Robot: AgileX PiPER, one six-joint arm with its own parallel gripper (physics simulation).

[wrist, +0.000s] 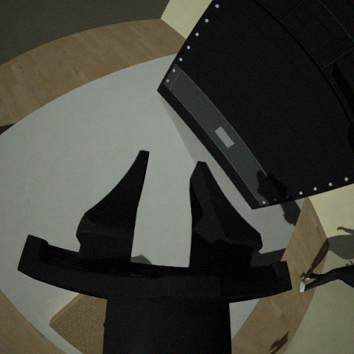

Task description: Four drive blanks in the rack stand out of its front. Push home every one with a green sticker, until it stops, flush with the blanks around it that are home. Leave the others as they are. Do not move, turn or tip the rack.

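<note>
The rack (270, 105) is a large black body at the upper right of the wrist view, standing at a slant. A grey strip (200, 109) with a pale label (224, 137) runs along its near edge, and rows of small light dots follow its sides. No green sticker shows, and the separate drive blanks cannot be made out in the dark surface. My gripper (170, 165) is partly open, with nothing between its fingers. Its fingertips are apart from the rack, to the left of its near edge. A shadow falls on the rack's lower corner.
A pale grey surface (60, 150) lies under the gripper, with a wooden border (95, 55) around it. A brown block (82, 320) shows at the lower left, partly behind the gripper body. A thin dark object (330, 276) with a pale end is at the right edge.
</note>
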